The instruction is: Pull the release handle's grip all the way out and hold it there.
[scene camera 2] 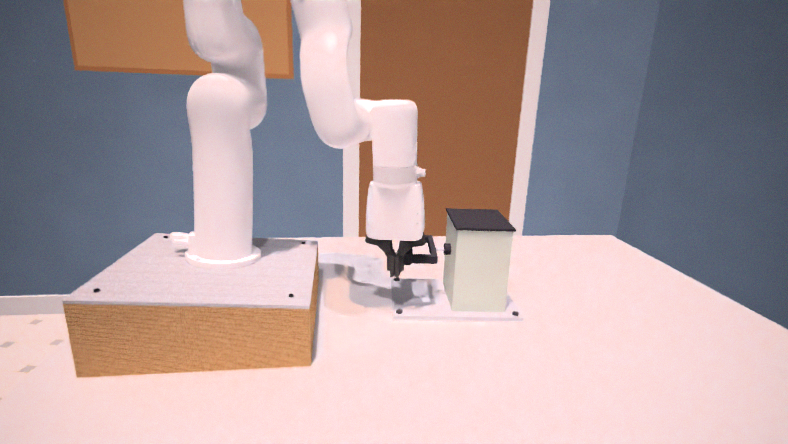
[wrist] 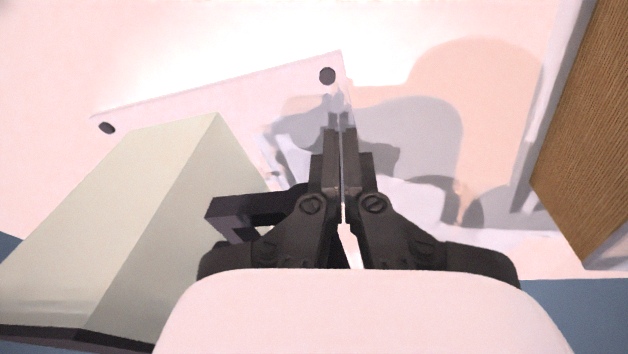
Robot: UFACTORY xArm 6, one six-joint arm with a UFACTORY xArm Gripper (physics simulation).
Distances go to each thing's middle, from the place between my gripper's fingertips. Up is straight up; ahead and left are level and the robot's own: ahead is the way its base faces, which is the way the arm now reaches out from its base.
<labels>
The base plate (scene camera 2: 412,298) lies 12 cm ahead of my hand, 6 cm to the left of it and 7 cm below it.
</labels>
